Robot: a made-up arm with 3 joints. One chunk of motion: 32 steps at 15 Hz.
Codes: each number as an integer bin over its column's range. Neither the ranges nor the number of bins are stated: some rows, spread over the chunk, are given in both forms.
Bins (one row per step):
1: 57 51 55
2: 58 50 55
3: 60 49 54
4: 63 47 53
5: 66 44 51
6: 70 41 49
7: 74 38 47
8: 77 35 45
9: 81 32 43
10: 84 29 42
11: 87 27 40
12: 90 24 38
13: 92 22 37
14: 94 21 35
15: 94 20 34
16: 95 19 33
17: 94 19 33
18: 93 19 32
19: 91 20 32
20: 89 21 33
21: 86 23 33
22: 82 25 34
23: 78 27 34
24: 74 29 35
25: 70 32 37
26: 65 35 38
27: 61 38 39
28: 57 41 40
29: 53 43 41
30: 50 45 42
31: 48 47 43
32: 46 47 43
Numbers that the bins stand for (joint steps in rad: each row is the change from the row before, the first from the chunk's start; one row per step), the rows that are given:
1: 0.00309 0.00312 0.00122
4: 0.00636 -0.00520 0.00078
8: 0.01400 -0.03017 -0.00100
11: 0.01945 -0.04682 -0.00211
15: 0.02327 -0.06138 -0.00344
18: 0.02273 -0.06346 -0.00389
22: 0.01673 -0.05098 -0.00344
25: 0.01018 -0.03641 -0.00278
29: 0.00091 -0.01353 -0.00189
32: -0.00291 -0.00520 -0.00144
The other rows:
2: 0.00364 0.00104 0.00122
3: 0.00473 -0.00104 0.00100
5: 0.00800 -0.01144 0.00033
6: 0.01018 -0.01769 -0.00011
7: 0.01236 -0.02393 -0.00056
9: 0.01618 -0.03641 -0.00144
10: 0.01782 -0.04266 -0.00167
12: 0.02109 -0.05306 -0.00256
13: 0.02218 -0.05722 -0.00278
14: 0.02327 -0.05930 -0.00322
16: 0.02382 -0.06346 -0.00367
17: 0.02327 -0.06346 -0.00367
19: 0.02164 -0.06138 -0.00389
20: 0.02055 -0.05930 -0.00367
21: 0.01891 -0.05514 -0.00367
23: 0.01455 -0.04682 -0.00344
24: 0.01236 -0.04266 -0.00322
26: 0.00745 -0.03017 -0.00256
27: 0.00527 -0.02393 -0.00233
28: 0.00309 -0.01769 -0.00211
30: -0.00073 -0.00936 -0.00167
31: -0.00182 -0.00520 -0.00144

